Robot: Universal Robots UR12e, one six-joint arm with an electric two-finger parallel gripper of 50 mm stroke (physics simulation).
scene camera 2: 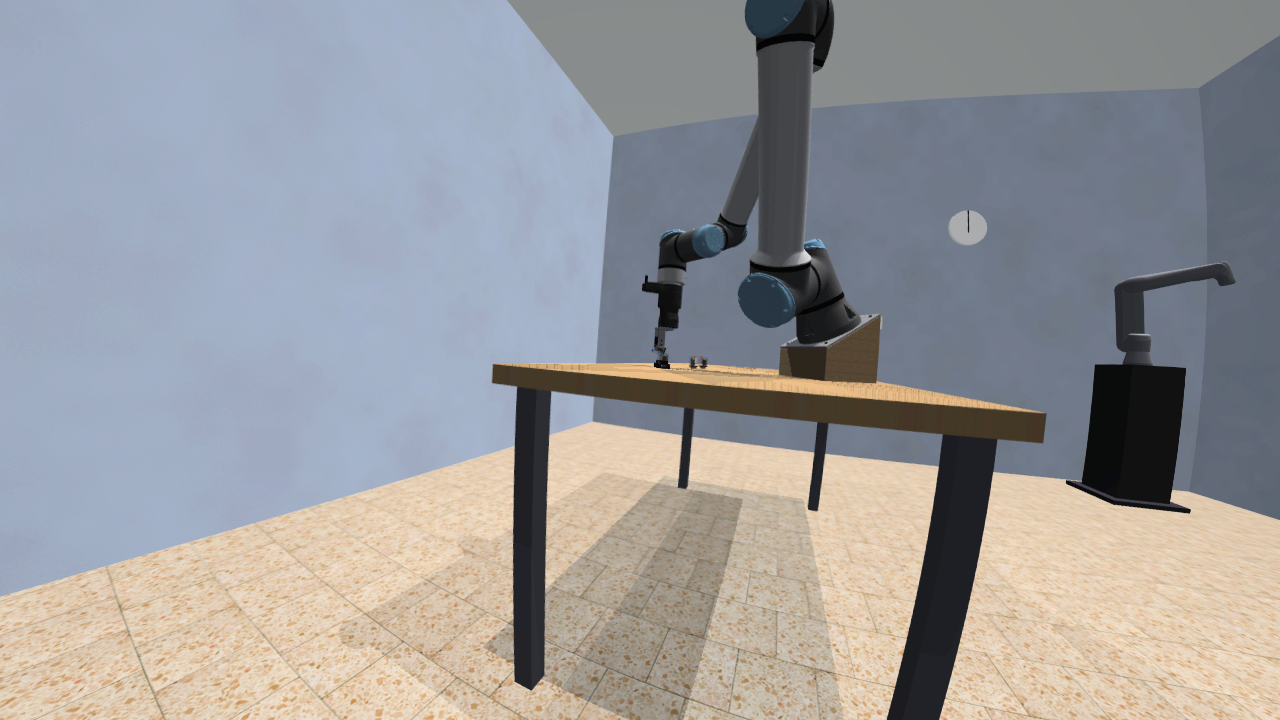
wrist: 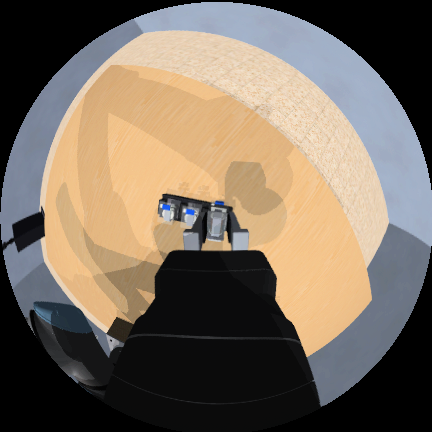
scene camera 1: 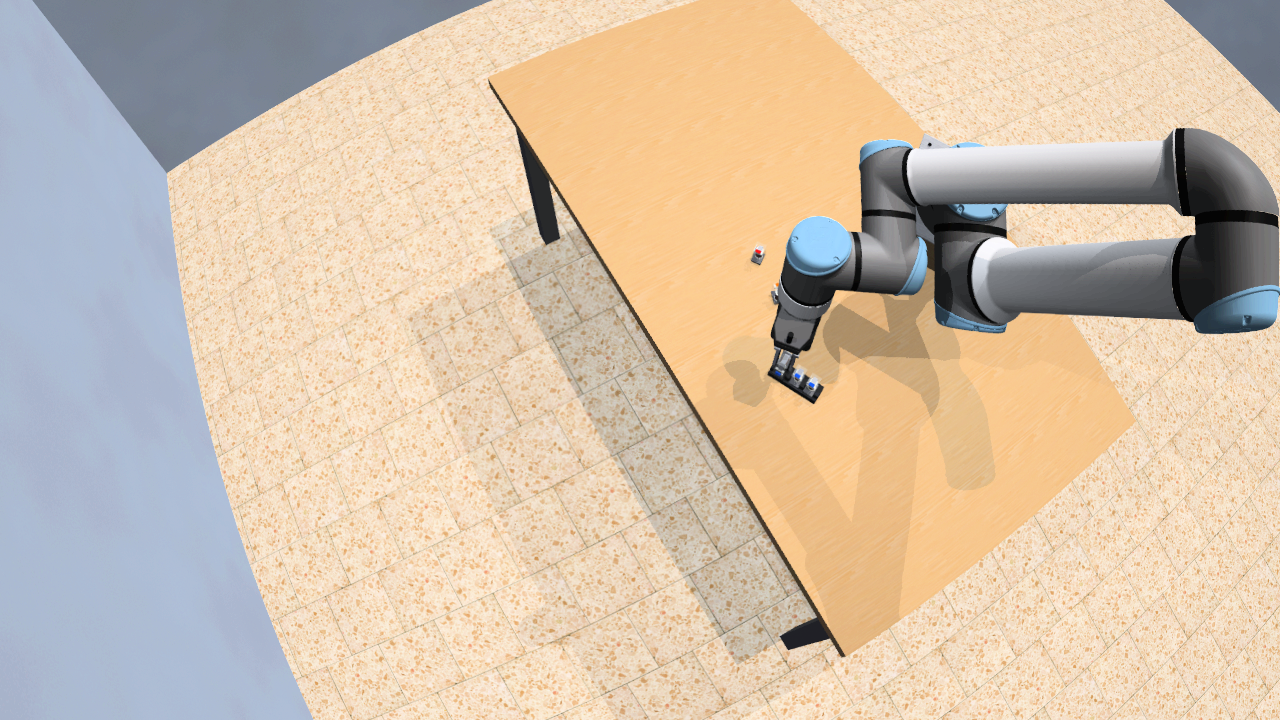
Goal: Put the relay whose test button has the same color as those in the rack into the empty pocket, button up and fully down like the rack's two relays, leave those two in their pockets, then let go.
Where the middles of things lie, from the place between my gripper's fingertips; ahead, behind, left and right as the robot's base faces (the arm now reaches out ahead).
The blue-button relay (wrist: 217,211) lies 10 mm below my hand.
